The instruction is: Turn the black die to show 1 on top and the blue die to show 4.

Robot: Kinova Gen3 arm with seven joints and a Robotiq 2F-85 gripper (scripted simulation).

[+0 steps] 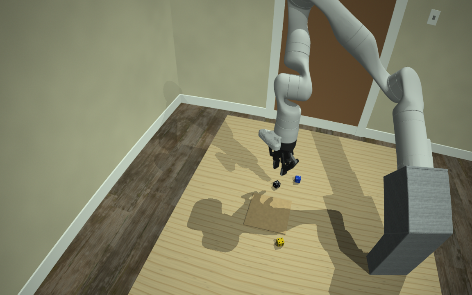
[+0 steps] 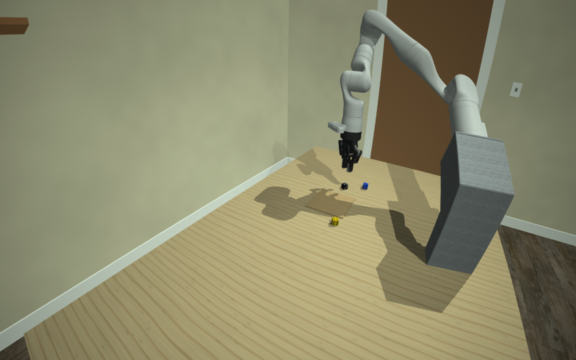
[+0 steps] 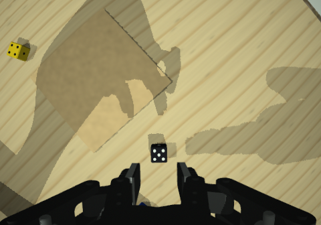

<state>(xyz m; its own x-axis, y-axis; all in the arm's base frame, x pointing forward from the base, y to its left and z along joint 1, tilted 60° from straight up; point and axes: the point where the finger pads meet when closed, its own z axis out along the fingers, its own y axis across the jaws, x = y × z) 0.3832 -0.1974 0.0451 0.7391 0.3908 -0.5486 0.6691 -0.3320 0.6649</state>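
Right now the black die is 90 mm below my hand. Round my hand: yellow die: 240 mm to the left, 90 mm below, 30 mm behind; then tan mat: 130 mm to the left, 100 mm below, 20 mm ahead; then blue die: 90 mm below, 80 mm behind, 40 mm to the right.
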